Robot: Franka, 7 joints.
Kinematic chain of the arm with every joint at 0, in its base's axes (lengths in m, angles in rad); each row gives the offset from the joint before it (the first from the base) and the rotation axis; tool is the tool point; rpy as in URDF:
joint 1: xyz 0 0 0.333 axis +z
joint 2: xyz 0 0 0 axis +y
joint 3: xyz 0 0 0.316 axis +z
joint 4: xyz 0.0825 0 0 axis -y
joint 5: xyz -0.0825 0 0.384 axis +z
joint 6: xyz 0 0 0 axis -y
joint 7: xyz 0.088 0 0 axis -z
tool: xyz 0 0 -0.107 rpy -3.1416 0 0
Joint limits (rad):
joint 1: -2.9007..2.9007
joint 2: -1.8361..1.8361
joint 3: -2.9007..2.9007
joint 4: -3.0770..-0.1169
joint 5: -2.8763..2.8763
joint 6: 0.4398..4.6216
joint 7: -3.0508..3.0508
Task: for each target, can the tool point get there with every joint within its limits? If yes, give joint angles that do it. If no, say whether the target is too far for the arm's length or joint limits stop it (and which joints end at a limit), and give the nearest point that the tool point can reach.
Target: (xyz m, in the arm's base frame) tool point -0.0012 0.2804 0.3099
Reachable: yes | joints 0.6465 -0.6990 0.7450 -2.8403 -2.2230 3.3788 -1.9153
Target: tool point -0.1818 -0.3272 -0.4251
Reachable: no: joint limits stop it (at a limit: joint 2) | nearest point -0.1766 -0.3178 -0.3547 | short by 0.071 m
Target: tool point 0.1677 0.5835 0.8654
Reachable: yes | joints -2.3076 -0.8593 -1.0339 -0.7064 -2.2339 1.3757 -2.3146
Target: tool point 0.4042 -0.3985 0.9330
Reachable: yes | joints 2.0485 -0.3986 -2.2700 -0.6741 -1.8176 1.7261 1.8125
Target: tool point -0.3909 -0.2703 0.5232
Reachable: yes | joints 1.9358 -0.9766 1.0728 -2.1250 1.6629 0.8102 0.8967
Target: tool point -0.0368 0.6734 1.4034
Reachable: no: too far | nearest point -0.0250 0.4566 1.0588 | short by 0.407 m
